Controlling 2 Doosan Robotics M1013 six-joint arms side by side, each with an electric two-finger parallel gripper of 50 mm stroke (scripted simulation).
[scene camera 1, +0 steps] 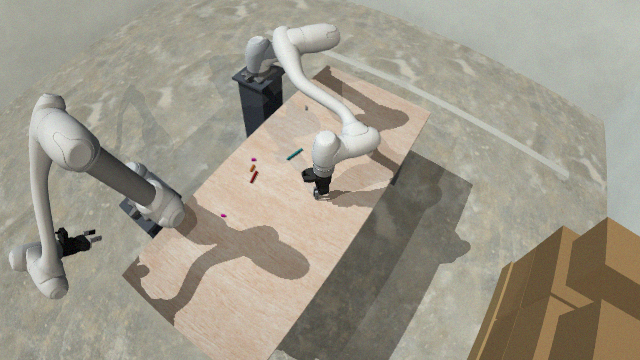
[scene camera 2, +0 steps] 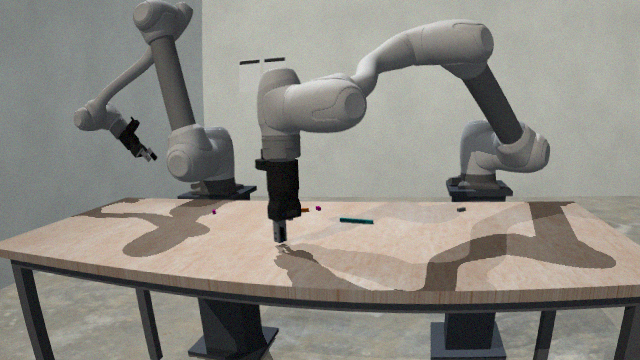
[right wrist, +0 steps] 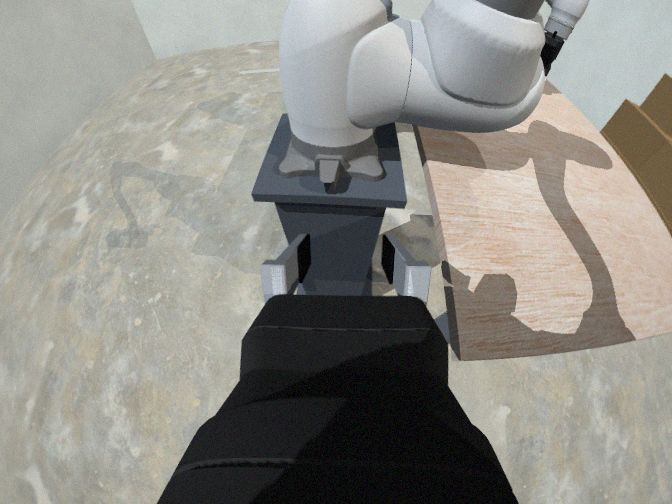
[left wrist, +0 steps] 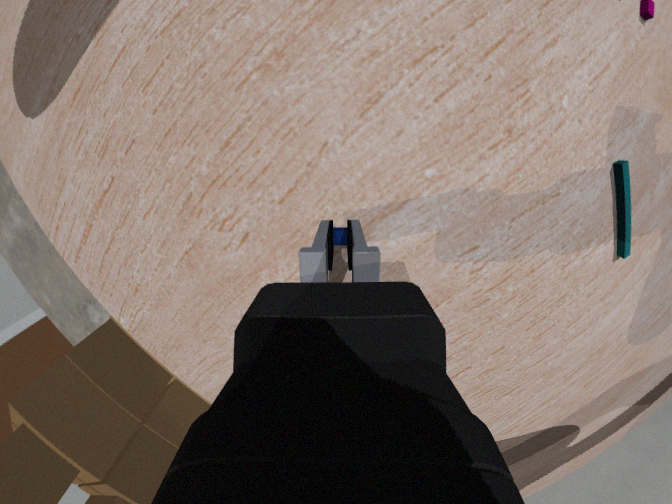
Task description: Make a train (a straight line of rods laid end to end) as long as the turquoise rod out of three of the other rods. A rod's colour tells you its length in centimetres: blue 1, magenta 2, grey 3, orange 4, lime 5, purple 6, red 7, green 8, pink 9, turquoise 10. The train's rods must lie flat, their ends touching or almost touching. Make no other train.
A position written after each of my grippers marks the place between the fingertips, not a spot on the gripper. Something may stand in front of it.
In view: my left gripper [scene camera 2: 280, 241], my right gripper [right wrist: 346, 249] and an arm pedestal [scene camera 1: 257, 107].
My left gripper also shows in the left wrist view [left wrist: 340, 235].
